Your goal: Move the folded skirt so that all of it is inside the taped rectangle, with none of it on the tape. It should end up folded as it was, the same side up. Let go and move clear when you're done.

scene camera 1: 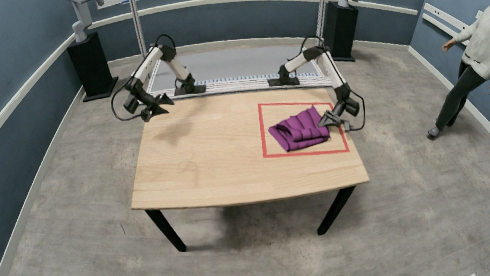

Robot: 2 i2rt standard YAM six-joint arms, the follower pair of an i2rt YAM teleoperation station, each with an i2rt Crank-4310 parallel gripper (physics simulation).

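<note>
The folded purple skirt (pixel 299 132) lies at the right of the table, within the outline of the red taped rectangle (pixel 262 130). Its left, front and right edges appear inside the tape. Its back corner rises to a peak and reaches the back tape line in the picture; whether it is raised or lies on the tape is unclear. My left gripper (pixel 323 121) is at the skirt's right side, touching or overlapping it; its fingertips are too small to tell whether they are open or shut on fabric. My right gripper (pixel 171 106) is open and empty above the table's back left corner.
The wooden table (pixel 200 170) has its right edge close beside the rectangle. The arm bases stand on a metal rail (pixel 235 84) behind the table. A person (pixel 462 75) stands on the floor at the far right, apart from the table.
</note>
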